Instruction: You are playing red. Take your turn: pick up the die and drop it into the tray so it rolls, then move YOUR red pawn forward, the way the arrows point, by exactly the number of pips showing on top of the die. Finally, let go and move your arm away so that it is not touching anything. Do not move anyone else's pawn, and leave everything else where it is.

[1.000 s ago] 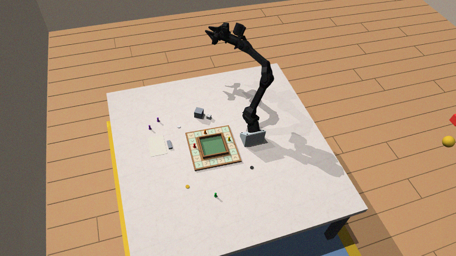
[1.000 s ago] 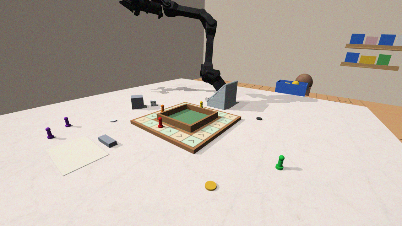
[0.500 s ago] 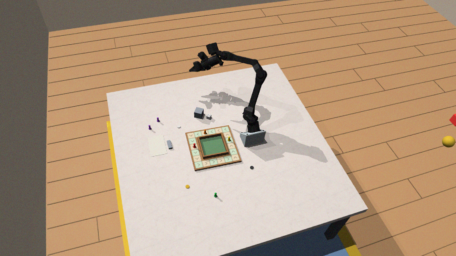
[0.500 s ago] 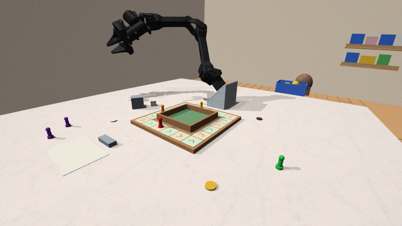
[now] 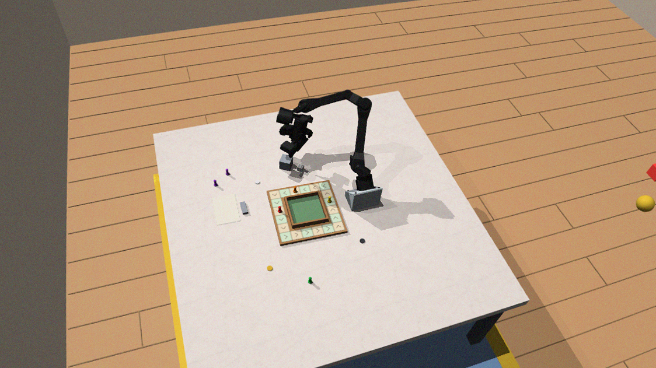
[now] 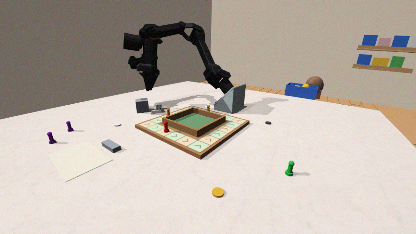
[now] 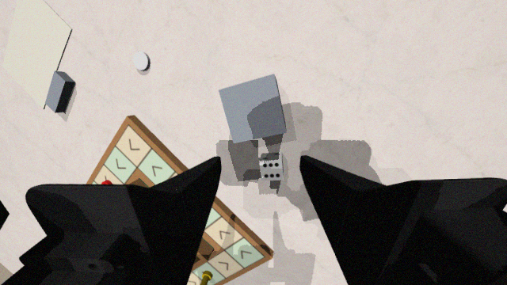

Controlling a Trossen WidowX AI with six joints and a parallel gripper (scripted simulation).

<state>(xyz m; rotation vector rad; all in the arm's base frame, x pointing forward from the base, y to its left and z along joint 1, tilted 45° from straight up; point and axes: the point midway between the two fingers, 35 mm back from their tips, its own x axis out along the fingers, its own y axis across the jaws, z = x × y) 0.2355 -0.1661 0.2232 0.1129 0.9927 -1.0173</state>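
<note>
My gripper tip is 140 mm short of the red pawn, 230 mm to the right of it and 60 mm above it. Also, from my gripper tip: grey cube (30 mm ahead, 20 mm to the right, 60 mm below); yellow pawn (80 mm behind, 250 mm to the left, 60 mm below); orange pawn (40 mm ahead, 150 mm to the left, 60 mm below).
</note>
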